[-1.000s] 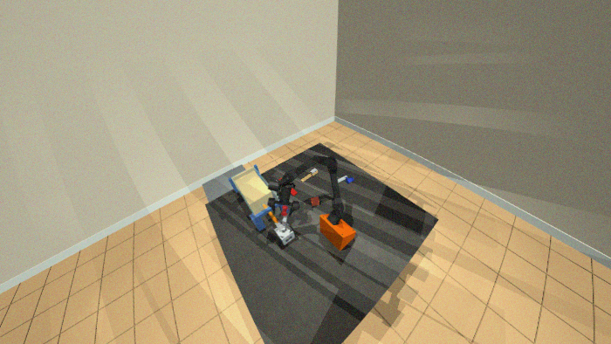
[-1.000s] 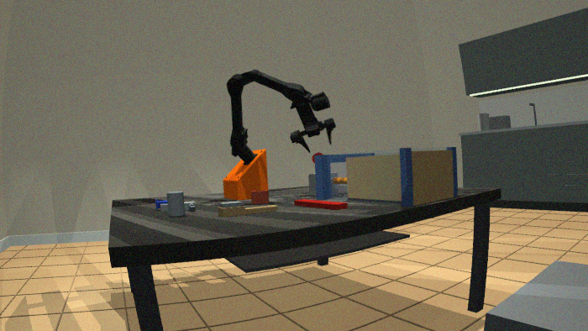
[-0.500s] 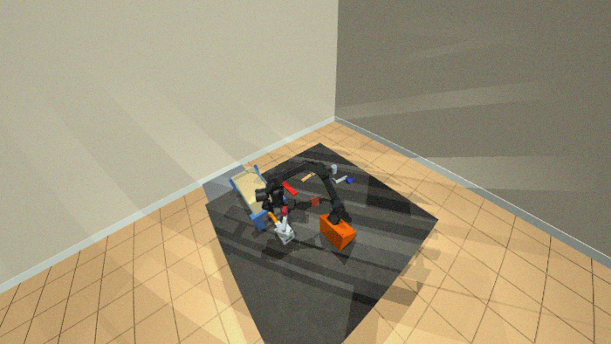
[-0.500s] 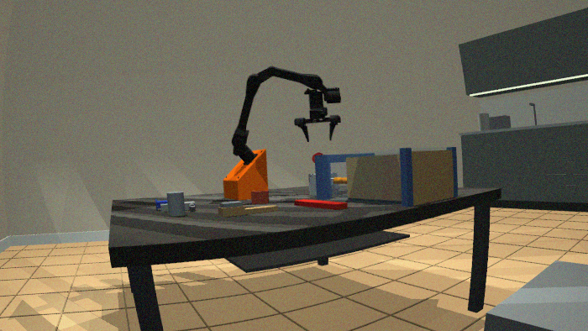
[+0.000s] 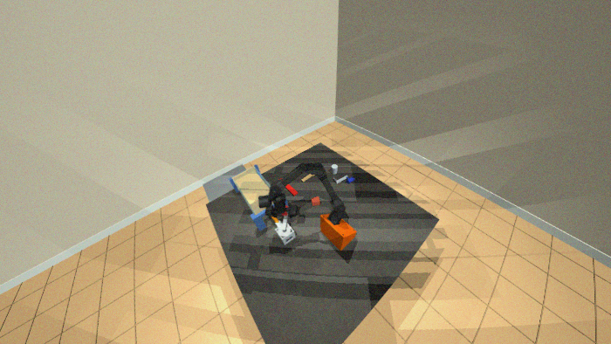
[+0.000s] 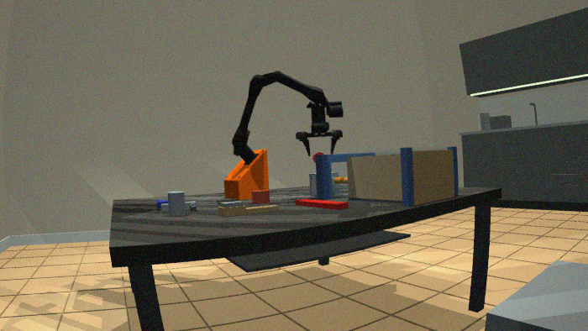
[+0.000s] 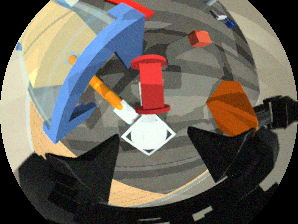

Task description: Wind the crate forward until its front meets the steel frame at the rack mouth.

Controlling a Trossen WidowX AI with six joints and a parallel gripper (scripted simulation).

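Now: the grey winch 50 mm behind my gripper tip, 20 mm to the left of it and 130 mm below it. Also, from my gripper tip: wooden-handled tool (310 mm ahead, 440 mm to the right, 140 mm below); then clear-panelled cubby (370 mm ahead, 40 mm to the left, 50 mm below); then flat red bar (330 mm ahead, 210 mm to the right, 160 mm below).
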